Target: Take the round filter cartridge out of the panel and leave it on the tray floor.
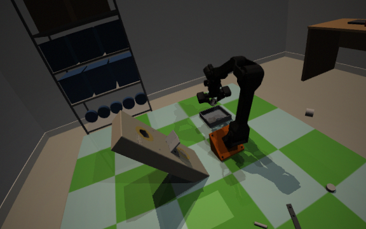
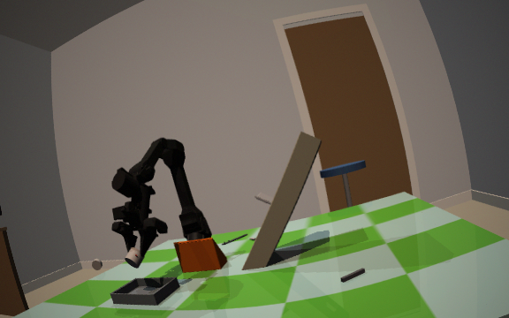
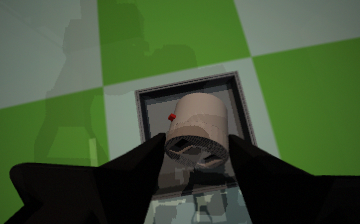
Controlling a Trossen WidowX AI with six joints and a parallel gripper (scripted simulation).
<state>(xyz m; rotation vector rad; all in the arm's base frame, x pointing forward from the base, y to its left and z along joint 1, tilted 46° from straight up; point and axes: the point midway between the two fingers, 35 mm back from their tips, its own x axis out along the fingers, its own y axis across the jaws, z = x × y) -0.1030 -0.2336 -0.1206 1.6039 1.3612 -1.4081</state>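
Now: the round filter cartridge right at my gripper tip. From my gripper tip the other things lie so: dark tray (110 mm below, 10 mm to the right); grey bracket (370 mm ahead, 230 mm to the left, 50 mm above); tan service panel (420 mm ahead, 220 mm to the left, 70 mm above).
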